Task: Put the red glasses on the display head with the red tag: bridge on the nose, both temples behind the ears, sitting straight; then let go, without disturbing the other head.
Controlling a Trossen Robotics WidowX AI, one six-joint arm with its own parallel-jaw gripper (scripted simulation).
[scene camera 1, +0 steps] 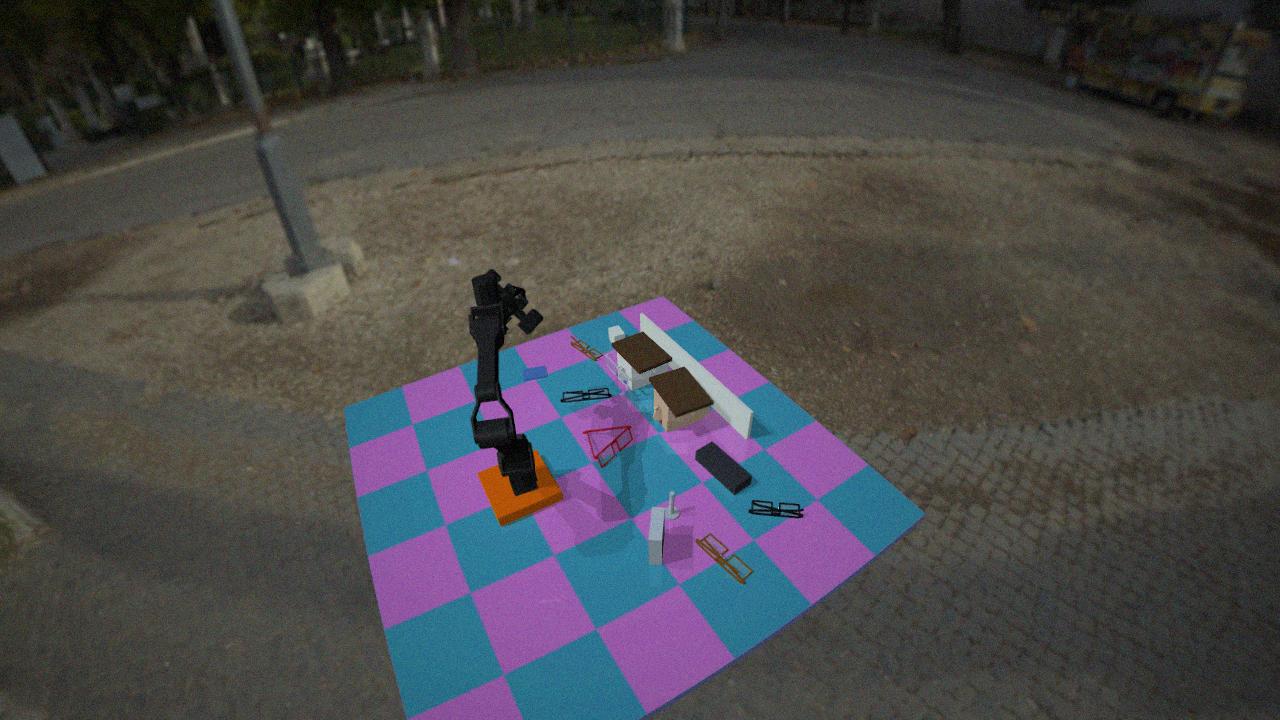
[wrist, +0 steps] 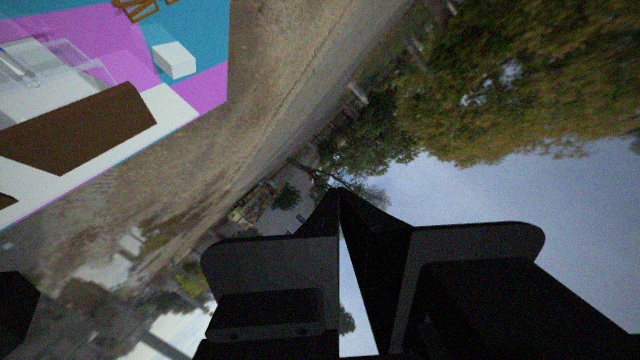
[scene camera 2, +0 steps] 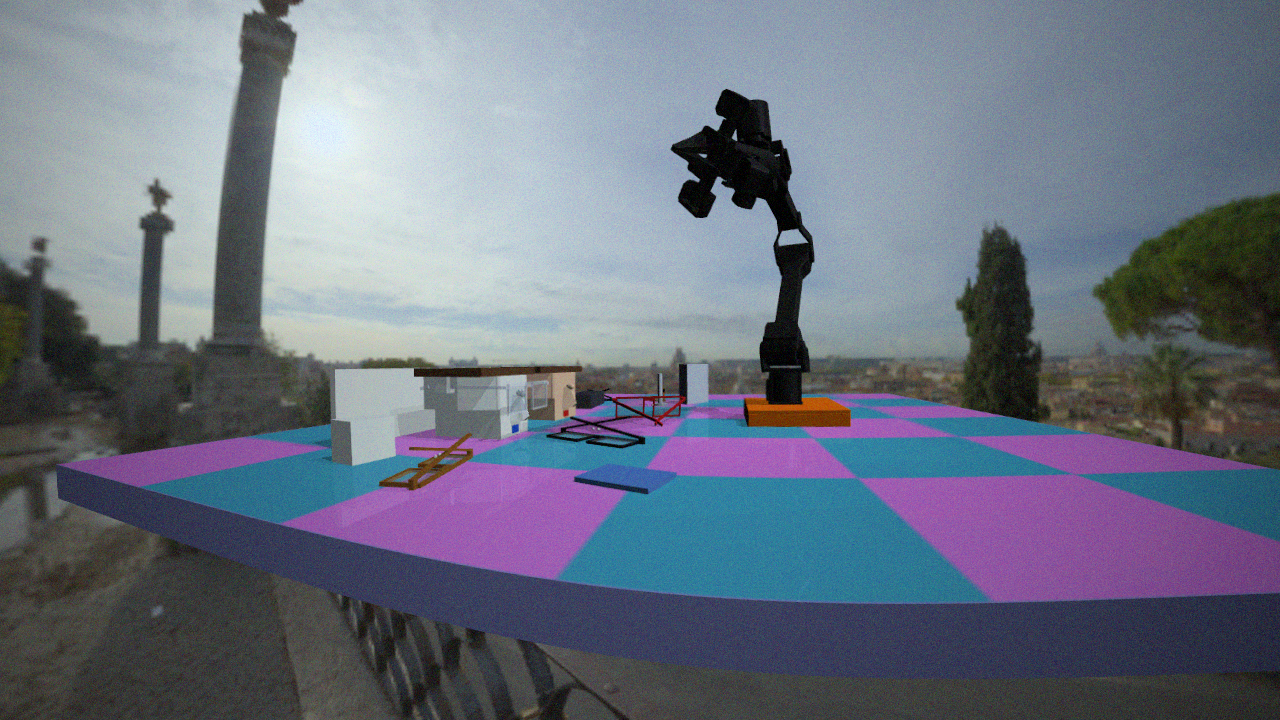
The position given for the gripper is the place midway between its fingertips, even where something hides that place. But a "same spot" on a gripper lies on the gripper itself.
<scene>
gripper: scene camera 1 523,290; wrist; scene camera 2
same spot on pale translucent head: (scene camera 1: 636,354) = (wrist: 79,129)
same spot on gripper: (wrist: 472,283) = (scene camera 2: 726,152)
</scene>
